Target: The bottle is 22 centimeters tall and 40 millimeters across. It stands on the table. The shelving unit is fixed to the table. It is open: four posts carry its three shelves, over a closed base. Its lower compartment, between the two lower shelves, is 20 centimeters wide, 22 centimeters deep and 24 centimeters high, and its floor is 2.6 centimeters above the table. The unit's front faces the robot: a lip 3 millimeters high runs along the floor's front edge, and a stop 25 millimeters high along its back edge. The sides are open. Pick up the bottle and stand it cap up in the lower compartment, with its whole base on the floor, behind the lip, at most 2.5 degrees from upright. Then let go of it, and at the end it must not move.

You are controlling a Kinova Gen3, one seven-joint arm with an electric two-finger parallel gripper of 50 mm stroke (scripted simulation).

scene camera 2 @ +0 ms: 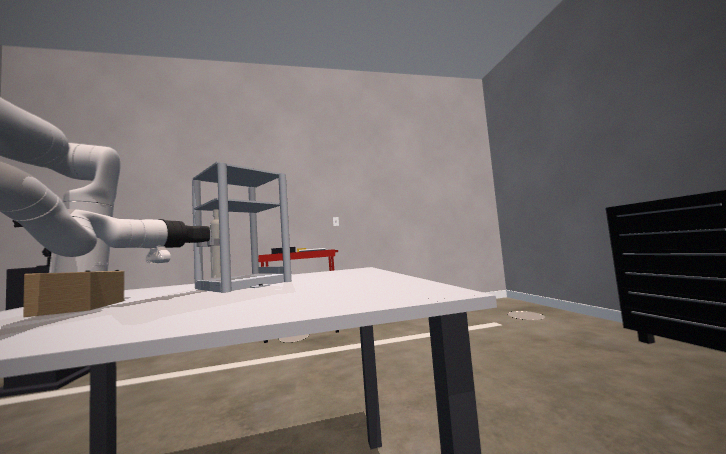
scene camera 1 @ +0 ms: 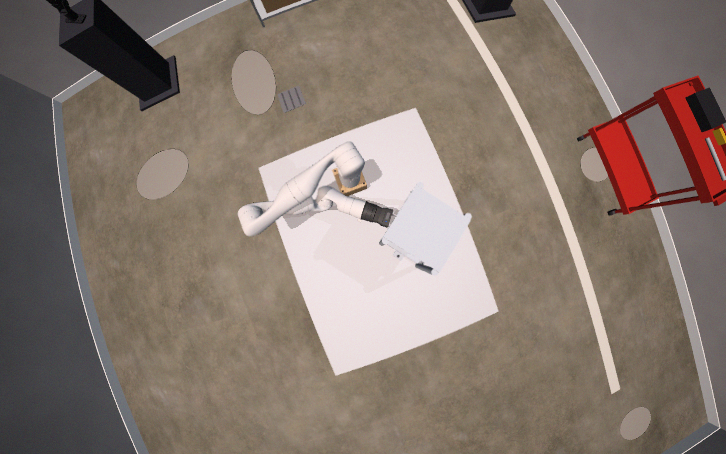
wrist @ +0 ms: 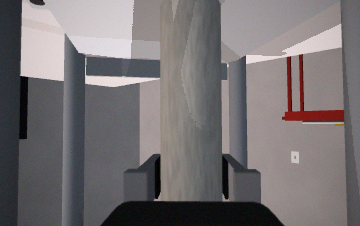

Note:
In view: my gripper (scene camera 2: 222, 242), a bottle (wrist: 190, 45) and a shelving unit (wrist: 128, 46).
My gripper shows as well in the wrist view (wrist: 191, 169).

